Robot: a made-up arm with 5 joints.
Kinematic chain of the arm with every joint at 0, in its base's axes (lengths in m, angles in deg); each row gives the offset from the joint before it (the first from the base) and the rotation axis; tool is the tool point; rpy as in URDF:
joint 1: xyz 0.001 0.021 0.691 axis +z
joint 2: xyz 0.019 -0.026 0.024 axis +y
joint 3: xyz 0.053 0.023 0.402 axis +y
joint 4: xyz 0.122 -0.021 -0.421 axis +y
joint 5: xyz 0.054 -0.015 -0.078 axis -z
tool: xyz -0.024 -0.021 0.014 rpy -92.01 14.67 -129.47
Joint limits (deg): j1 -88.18..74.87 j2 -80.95..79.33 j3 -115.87..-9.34 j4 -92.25..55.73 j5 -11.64..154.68
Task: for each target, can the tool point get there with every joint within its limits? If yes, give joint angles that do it. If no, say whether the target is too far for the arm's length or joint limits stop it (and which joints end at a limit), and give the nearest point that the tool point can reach.
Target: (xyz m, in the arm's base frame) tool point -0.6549 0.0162 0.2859
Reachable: no: joint limits stop it (at a limit: joint 1, joint 2, joint 5) | nearest point -0.0612 -0.0482 0.3713 | short by 0.603 m
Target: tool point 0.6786 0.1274 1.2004
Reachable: yes | joints 11.12 21.26 -104.77 -40.54 64.65
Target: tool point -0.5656 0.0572 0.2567
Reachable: no: joint limits stop it (at a limit: joint 1, joint 2, joint 5) | nearest point -0.0614 -0.0444 0.3749 | short by 0.528 m
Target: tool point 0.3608 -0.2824 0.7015
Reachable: yes | joints -37.83 11.62 -33.78 5.17 80.13
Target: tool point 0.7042 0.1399 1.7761
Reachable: no: too far | nearest point 0.4971 0.1049 1.4550 | short by 0.384 m
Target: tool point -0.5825 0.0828 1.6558
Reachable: no: too far | nearest point -0.4562 0.0694 1.4585 | short by 0.235 m
